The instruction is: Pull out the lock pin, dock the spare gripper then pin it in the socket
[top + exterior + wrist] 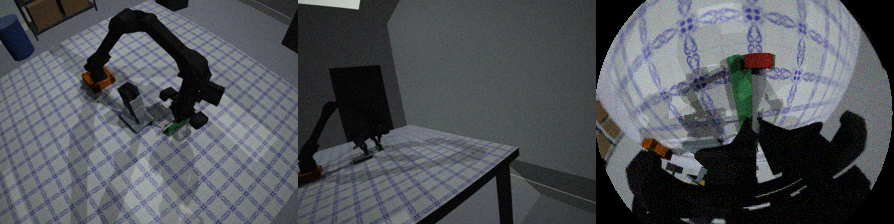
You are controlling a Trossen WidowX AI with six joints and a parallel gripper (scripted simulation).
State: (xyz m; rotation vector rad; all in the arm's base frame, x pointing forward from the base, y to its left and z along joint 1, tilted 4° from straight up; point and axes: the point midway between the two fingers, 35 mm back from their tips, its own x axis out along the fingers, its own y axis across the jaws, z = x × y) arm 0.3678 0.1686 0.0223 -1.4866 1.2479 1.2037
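Right now the green cradle is 10 mm to the left of my gripper tip and 10 mm above it. Also, from my gripper tip: socket 120 mm to the right, 100 mm behind, 40 mm above; dark spare gripper 120 mm to the right, 110 mm above, 100 mm behind.
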